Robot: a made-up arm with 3 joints. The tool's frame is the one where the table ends. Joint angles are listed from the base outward.
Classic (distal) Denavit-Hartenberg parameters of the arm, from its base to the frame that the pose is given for. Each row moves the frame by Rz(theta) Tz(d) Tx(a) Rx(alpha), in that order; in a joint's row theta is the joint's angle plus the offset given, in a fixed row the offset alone. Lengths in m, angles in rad.
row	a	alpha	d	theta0
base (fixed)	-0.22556	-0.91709	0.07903	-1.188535
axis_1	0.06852	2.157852	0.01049	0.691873
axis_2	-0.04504	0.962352	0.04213	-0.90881
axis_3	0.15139	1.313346	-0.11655	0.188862
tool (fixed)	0	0	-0.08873	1.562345
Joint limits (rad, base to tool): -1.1..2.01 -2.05..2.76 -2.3..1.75
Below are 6 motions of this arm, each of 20 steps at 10 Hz.
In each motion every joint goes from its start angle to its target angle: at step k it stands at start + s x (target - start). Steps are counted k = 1, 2, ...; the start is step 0. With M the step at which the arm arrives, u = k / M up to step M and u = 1 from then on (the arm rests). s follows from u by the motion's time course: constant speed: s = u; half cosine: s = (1 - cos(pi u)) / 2; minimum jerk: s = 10 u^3 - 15 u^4 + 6 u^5.
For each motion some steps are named. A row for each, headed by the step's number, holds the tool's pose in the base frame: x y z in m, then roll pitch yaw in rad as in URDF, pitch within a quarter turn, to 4 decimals.
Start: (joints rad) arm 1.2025 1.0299 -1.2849
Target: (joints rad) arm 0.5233 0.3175 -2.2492
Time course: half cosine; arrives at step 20
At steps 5, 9, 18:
5: 0.0394 0.3819 0.0509 0.1624 0.9277 -2.6942
9: 0.0224 0.3846 0.0541 -0.0671 0.7641 -2.7492
18: 0.0253 0.3710 0.0931 -0.5226 0.4061 -2.9566

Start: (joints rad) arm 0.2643 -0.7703 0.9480
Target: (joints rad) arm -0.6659 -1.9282 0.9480
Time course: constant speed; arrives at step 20
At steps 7, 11, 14, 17, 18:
7: 0.0142 -0.0347 -0.0724 1.8146 -1.0171 -2.6119
11: -0.0383 -0.0451 -0.0693 1.6768 -1.1082 -2.6577
14: -0.0781 -0.0445 -0.0659 1.5538 -1.1567 -2.6793
17: -0.1163 -0.0363 -0.0626 1.4158 -1.1865 -2.6899
18: -0.1284 -0.0320 -0.0617 1.3675 -1.1921 -2.6918

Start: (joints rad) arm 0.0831 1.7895 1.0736
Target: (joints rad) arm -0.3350 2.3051 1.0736
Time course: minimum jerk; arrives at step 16
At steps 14, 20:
14: -0.2527 0.2729 0.1200 -0.8865 0.3685 -1.8166
20: -0.2530 0.2736 0.1176 -0.8763 0.3595 -1.8147

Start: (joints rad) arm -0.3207 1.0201 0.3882
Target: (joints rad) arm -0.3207 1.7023 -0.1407
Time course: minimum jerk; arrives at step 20
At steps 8, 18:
8: -0.0176 0.1043 0.2743 -2.7641 0.4393 -2.5259
18: -0.0180 0.1604 0.2646 -2.5983 0.3475 -2.1185

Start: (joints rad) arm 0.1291 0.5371 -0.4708
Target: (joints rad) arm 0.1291 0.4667 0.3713
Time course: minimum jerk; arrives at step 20
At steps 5, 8, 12, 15, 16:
5: 0.1259 0.0772 0.0235 1.9098 0.3154 -2.6762
8: 0.1211 0.0551 0.0425 2.0659 0.2646 -2.6996
12: 0.1095 0.0266 0.0815 2.3321 0.1850 -2.7522
15: 0.1013 0.0161 0.1069 2.4889 0.1440 -2.7894
16: 0.0994 0.0145 0.1125 2.5225 0.1359 -2.7979

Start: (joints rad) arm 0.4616 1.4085 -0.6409
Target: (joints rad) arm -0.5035 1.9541 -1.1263
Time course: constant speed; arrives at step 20
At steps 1, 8, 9, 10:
1: 0.1251 0.1716 0.1186 2.4321 0.7820 -1.9940
8: 0.1031 0.1771 0.1554 2.7729 0.5807 -1.8382
9: 0.1001 0.1792 0.1592 2.8104 0.5439 -1.8260
10: 0.0972 0.1816 0.1625 2.8455 0.5054 -1.8163

